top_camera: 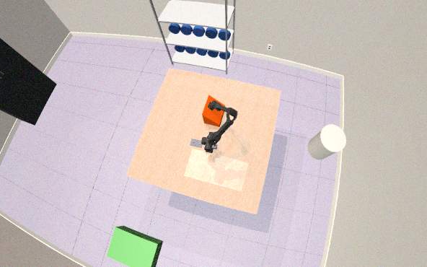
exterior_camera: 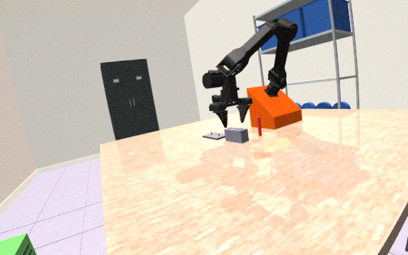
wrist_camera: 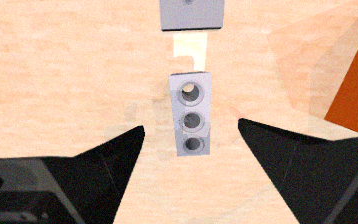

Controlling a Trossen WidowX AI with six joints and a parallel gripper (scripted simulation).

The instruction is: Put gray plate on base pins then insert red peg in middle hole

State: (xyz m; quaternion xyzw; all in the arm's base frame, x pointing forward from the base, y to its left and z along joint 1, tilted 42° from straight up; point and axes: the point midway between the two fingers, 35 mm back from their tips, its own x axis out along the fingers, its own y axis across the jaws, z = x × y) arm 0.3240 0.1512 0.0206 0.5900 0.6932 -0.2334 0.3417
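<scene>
The gray plate lies 3 cm below my gripper tip. From my gripper tip the other things lie so: red peg 11 cm behind, 3 cm below, 2 cm to the left; then flat gray base 15 cm to the right, 6 cm below, 2 cm ahead.
</scene>
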